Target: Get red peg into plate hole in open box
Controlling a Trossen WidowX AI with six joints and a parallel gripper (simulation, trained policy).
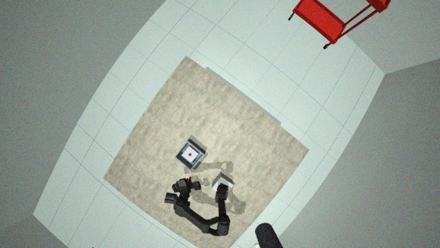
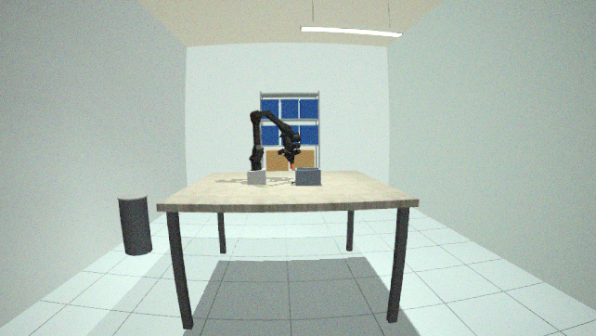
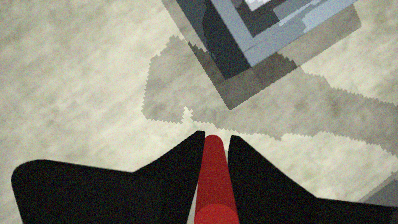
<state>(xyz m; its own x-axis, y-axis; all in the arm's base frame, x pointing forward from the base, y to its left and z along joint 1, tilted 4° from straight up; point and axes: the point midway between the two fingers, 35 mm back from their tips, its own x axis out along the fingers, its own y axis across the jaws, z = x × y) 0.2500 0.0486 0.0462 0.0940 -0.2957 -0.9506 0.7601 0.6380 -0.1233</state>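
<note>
Right now my gripper tip is 80 mm short of the grey box, 140 mm to the left of it and 90 mm above it. From my gripper tip the other things lie so: red peg: 10 mm behind, 10 mm to the left, 10 mm above.
</note>
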